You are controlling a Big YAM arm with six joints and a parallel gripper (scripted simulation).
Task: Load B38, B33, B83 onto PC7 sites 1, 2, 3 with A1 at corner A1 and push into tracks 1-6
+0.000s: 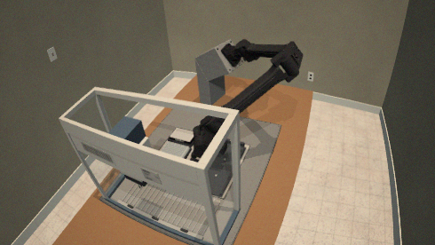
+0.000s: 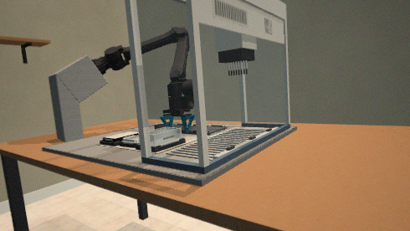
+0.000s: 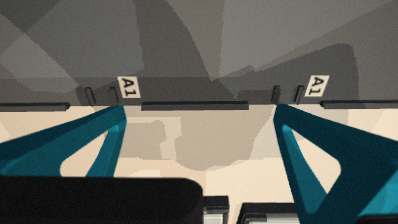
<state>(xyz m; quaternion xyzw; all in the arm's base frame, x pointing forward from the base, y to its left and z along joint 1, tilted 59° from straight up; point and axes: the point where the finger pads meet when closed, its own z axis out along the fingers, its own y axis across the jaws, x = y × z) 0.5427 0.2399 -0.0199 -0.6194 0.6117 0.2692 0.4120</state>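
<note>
My hand is 110 mm short of the deep-well block B83, 170 mm to the left of it and 10 mm below it. Also, from my hand: plate nest S3 (110 mm ahead, 170 mm to the right, 10 mm below); then carrier PC7 (10 mm behind, 80 mm to the left); then white 96-well plate (170 mm to the right).
</note>
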